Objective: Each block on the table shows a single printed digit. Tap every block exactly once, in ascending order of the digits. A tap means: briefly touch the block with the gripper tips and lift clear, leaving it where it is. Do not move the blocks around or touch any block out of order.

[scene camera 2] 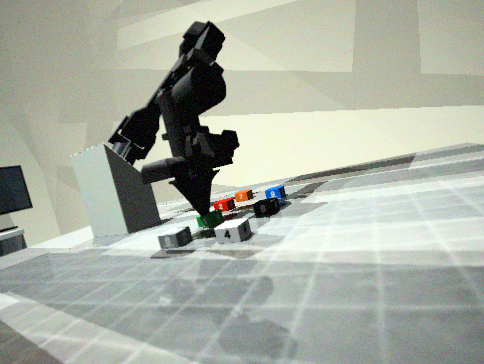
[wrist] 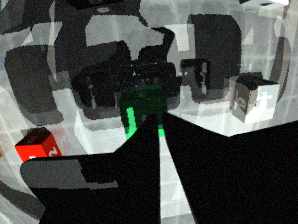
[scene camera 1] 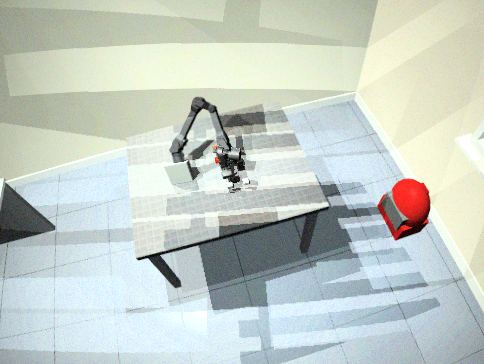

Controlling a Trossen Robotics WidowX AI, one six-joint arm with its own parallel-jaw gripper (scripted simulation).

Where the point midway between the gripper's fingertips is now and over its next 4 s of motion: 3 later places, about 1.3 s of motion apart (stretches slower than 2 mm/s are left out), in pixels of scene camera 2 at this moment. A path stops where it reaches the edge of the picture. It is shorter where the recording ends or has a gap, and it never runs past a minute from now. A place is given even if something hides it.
My gripper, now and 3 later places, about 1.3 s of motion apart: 205, 215; 214, 163; 219, 190; 213, 157
